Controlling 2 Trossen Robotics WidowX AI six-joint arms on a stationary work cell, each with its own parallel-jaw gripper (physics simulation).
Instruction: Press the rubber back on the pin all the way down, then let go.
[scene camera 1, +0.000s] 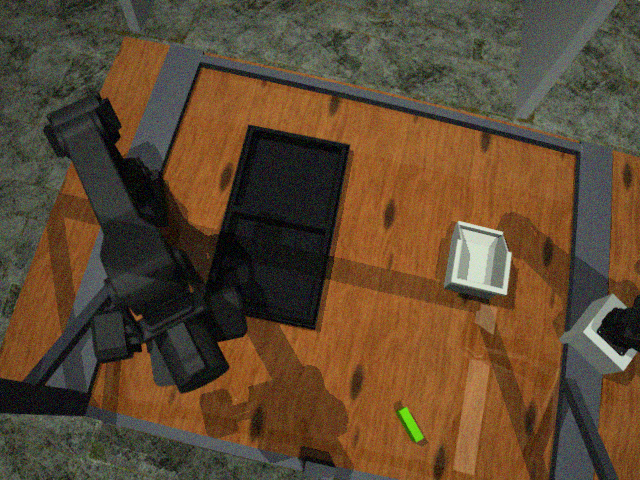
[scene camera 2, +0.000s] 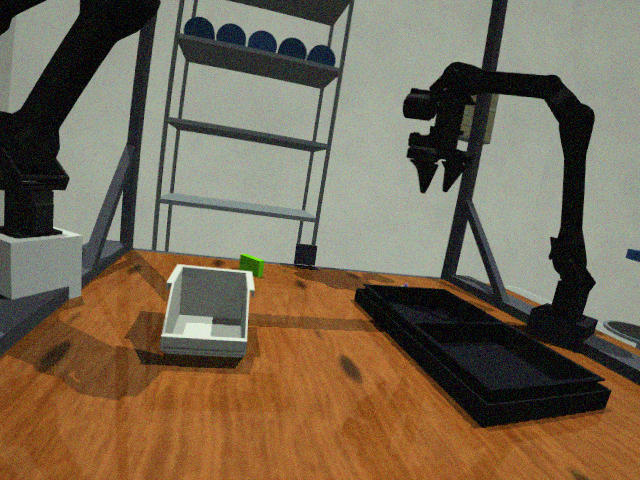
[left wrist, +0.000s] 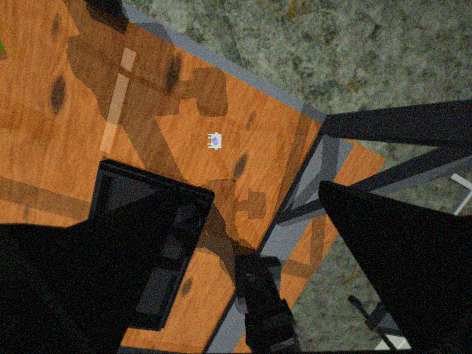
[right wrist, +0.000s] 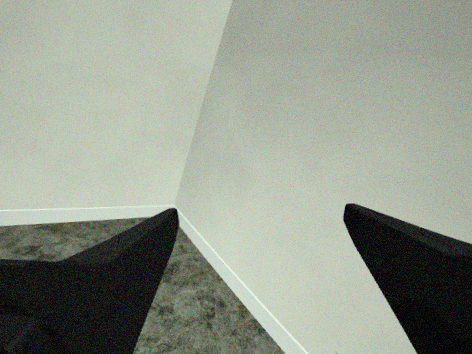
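Where they show: left gripper, between the fingertips: (scene camera 2: 434, 192) (left wrist: 248, 190); right gripper, between the fingertips: (right wrist: 260, 214); left arm's base, origin of its link: (scene camera 1: 134, 197) (scene camera 2: 565, 314) (left wrist: 259, 285); right arm's base, origin of its link: (scene camera 1: 618, 331) (scene camera 2: 28, 231).
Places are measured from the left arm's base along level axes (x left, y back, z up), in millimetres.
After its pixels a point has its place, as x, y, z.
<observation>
A small white piece with a purple round spot in its middle (left wrist: 215, 141) {-327, -82, -39} lies on the wooden table in the left wrist view, apart from the black tray; it looks like the pin with its rubber back. How deep the back sits is too small to tell. In scene camera 2 a tiny purple speck (scene camera 2: 405, 285) {-327, -85, -40} shows behind the tray's far edge. In scene camera 1 the pin does not show. My left gripper (scene camera 2: 434, 191) {-313, -65, 189} (left wrist: 248, 190) {-313, -65, 189} is open and empty, pointing down high above the table. My right gripper (right wrist: 260, 214) {-497, -1117, 366} is open and empty, facing the walls.
A black two-part tray (scene camera 1: 338, 193) {-47, -386, -45} (scene camera 2: 439, 356) {-50, -376, -24} (left wrist: 155, 176) {-266, -199, -34} lies beside the left arm. A white-grey bin (scene camera 1: 449, 284) {-277, -542, -13} (scene camera 2: 204, 347) {-183, -636, -26} stands farther from it. A green block (scene camera 1: 410, 424) {-503, -405, -13} (scene camera 2: 251, 265) {-494, -412, -28} lies on the table. Frame posts and braces rise at the table's edges.
</observation>
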